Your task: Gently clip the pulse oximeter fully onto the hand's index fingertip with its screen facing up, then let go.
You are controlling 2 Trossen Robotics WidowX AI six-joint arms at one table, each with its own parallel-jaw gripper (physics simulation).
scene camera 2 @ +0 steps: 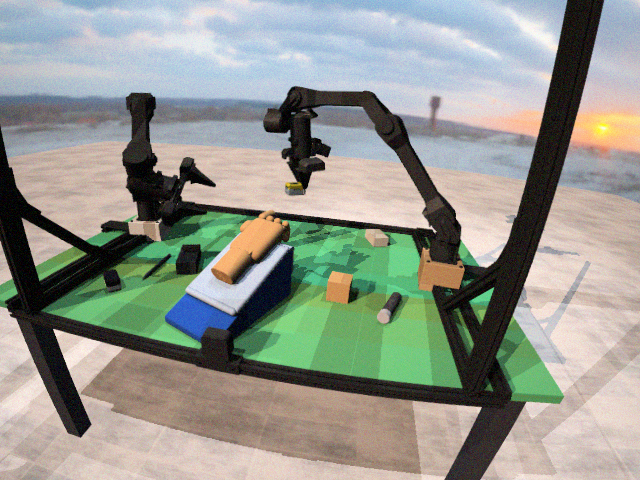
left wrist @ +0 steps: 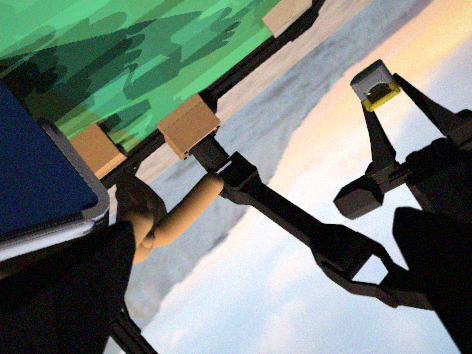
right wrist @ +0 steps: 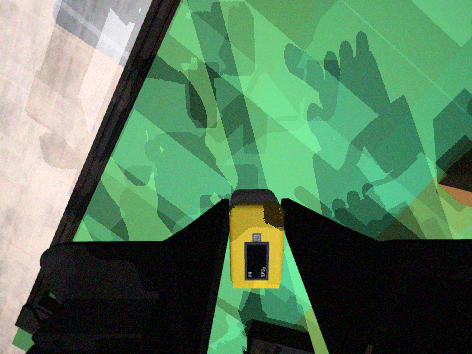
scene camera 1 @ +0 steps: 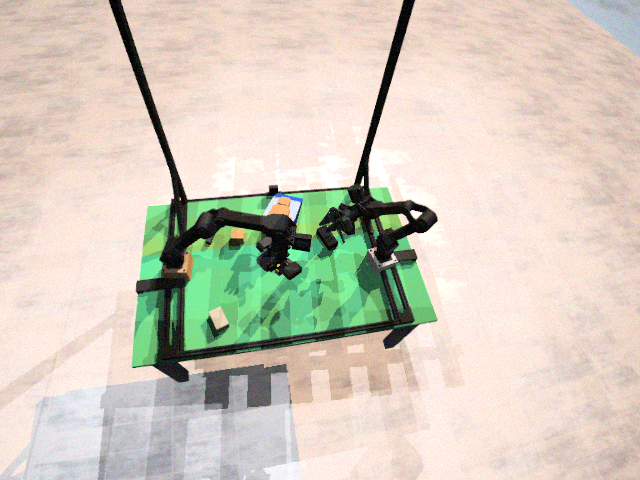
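Pixels of known places: left gripper, fingertip midpoint: [scene camera 2: 211, 198] [left wrist: 264, 227] [scene camera 1: 322, 228]; right gripper, fingertip midpoint: [scene camera 2: 302, 187] [left wrist: 377, 84] [right wrist: 255, 205] [scene camera 1: 277, 270]; left arm's base, link origin: [scene camera 2: 149, 217] [scene camera 1: 383, 255]; right arm's base, link origin: [scene camera 2: 442, 257] [left wrist: 200, 142] [scene camera 1: 175, 261].
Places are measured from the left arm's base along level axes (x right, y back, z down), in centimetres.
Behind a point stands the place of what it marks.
Note:
The yellow and grey pulse oximeter [scene camera 1: 278, 268] [scene camera 2: 294, 189] {x 5.2, y -45.5, z -12.1 cm} [left wrist: 376, 86] {x 3.4, y -45.9, z -12.1 cm} [right wrist: 256, 220] {x 2.8, y -47.6, z -13.5 cm} is in the air, higher than the hand and apart from it. My right gripper [scene camera 2: 301, 187] {x 2.6, y -48.0, z -12.3 cm} [right wrist: 255, 205] {x 2.6, y -48.0, z -12.3 cm} is shut on its sides. Its dark screen faces the right wrist camera. The tan hand [scene camera 1: 281, 205] {x 35.2, y -35.0, z -7.0 cm} [scene camera 2: 257, 238] {x 33.1, y -37.8, z -8.3 cm} lies on a white pad over a blue wedge [scene camera 2: 199, 316] {x 45.7, y -27.9, z 2.8 cm}. In the left wrist view one finger [left wrist: 187, 210] sticks out straight, past curled ones. My left gripper [scene camera 2: 209, 197] {x 15.5, y -24.1, z -11.3 cm} [left wrist: 264, 227] {x 15.5, y -24.1, z -11.3 cm} is open and empty, left of the hand in scene camera 2.
An orange cube [scene camera 1: 237, 236] {x 30.9, y -56.9, z 0.9 cm} [scene camera 2: 338, 287] {x 34.8, y -55.7, z 2.0 cm} and a dark cylinder [scene camera 2: 391, 305] {x 39.7, y -66.8, z 3.4 cm} lie right of the wedge in scene camera 2. A beige block [scene camera 1: 218, 318] {x -1.9, y -73.7, z 2.9 cm} [scene camera 2: 377, 237] {x 2.0, y -72.9, z 2.9 cm} lies farther back. A black block [scene camera 2: 188, 259] {x 22.9, y -19.3, z 2.5 cm}, a thin dark stick [scene camera 2: 156, 266] {x 22.4, y -10.3, z 5.2 cm} and a small dark block [scene camera 2: 111, 280] {x 34.3, y -4.5, z 2.9 cm} lie left.

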